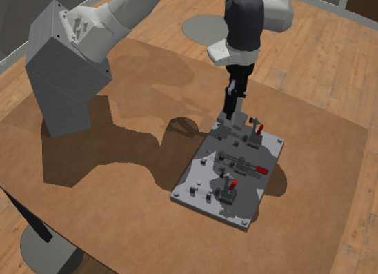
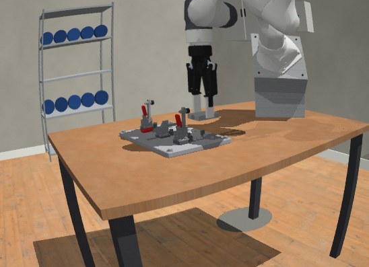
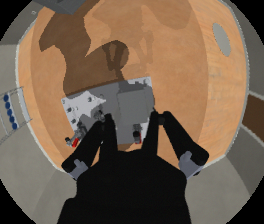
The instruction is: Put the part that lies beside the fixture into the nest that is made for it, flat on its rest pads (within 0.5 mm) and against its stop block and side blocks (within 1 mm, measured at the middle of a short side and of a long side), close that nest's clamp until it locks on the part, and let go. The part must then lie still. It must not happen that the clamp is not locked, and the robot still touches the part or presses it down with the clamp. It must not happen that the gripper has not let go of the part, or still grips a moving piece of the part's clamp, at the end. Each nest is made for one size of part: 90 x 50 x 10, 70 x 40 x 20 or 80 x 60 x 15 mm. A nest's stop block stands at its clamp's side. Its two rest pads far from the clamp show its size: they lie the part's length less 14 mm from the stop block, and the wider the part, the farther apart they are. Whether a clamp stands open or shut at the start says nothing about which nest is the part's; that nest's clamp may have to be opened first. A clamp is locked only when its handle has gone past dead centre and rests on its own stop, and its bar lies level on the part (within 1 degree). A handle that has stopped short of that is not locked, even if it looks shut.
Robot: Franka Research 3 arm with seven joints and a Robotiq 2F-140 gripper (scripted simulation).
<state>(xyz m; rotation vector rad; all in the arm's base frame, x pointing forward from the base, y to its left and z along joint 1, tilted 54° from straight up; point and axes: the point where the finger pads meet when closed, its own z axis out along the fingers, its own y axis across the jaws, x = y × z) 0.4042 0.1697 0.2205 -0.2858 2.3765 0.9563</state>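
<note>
The flat grey block lies 3 cm below my hand. From my hand the other things lie so: toggle clamp 12 cm ahead, 7 cm below, 6 cm to the right; grey fixture plate 11 cm below, 10 cm ahead, 8 cm to the right.
</note>
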